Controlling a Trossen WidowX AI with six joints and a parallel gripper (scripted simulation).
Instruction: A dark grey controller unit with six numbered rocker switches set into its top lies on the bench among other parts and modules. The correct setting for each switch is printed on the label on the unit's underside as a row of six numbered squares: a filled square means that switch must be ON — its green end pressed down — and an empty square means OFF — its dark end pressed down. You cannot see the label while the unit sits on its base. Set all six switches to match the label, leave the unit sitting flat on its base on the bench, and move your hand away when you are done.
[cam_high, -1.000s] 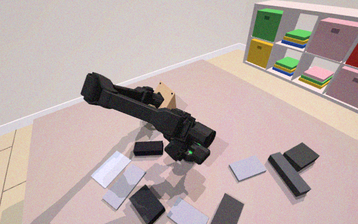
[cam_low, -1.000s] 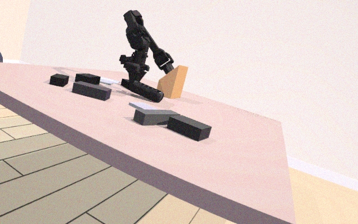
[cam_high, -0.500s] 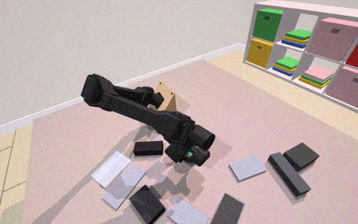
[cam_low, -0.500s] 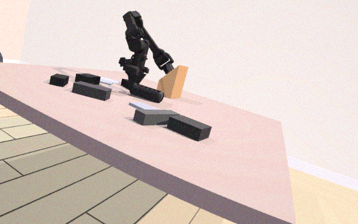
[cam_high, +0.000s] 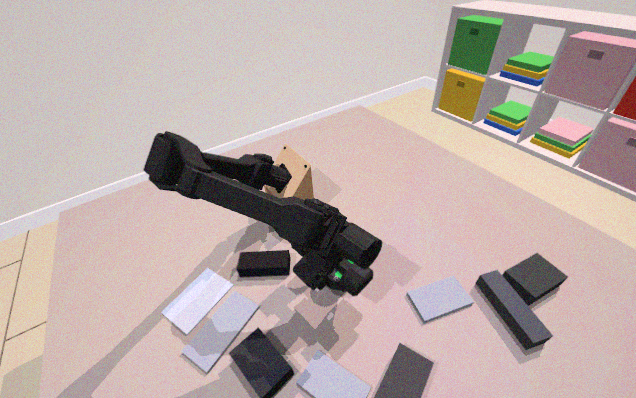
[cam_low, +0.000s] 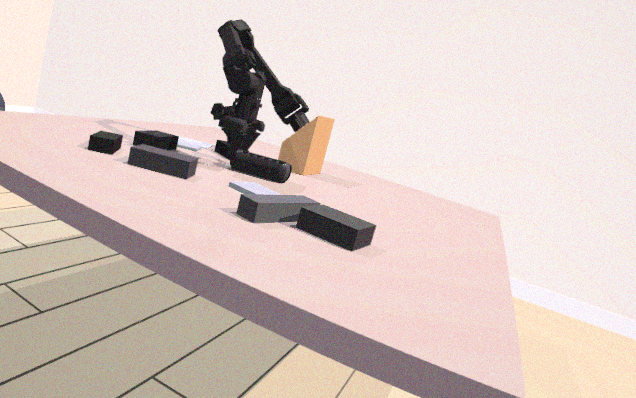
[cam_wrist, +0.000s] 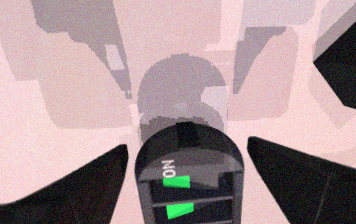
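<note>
The dark module lies 130 mm behind my gripper tip, 120 mm to the right of it and 10 mm below it.
</note>
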